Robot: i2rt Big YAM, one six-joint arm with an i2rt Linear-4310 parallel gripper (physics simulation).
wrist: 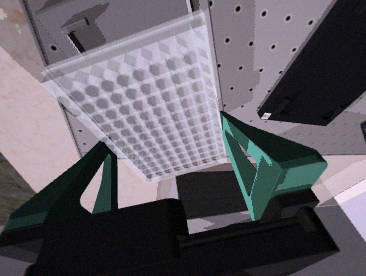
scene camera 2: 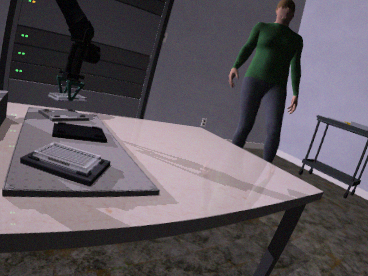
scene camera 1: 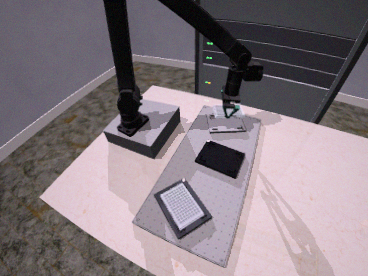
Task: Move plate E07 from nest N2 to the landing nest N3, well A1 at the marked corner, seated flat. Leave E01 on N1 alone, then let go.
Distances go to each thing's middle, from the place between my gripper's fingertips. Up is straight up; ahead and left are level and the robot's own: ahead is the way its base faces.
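I find my hand 6 cm above the black nest (scene camera 1: 225, 160), and it is also 19 cm to the left of the nest and 7 cm short of it.
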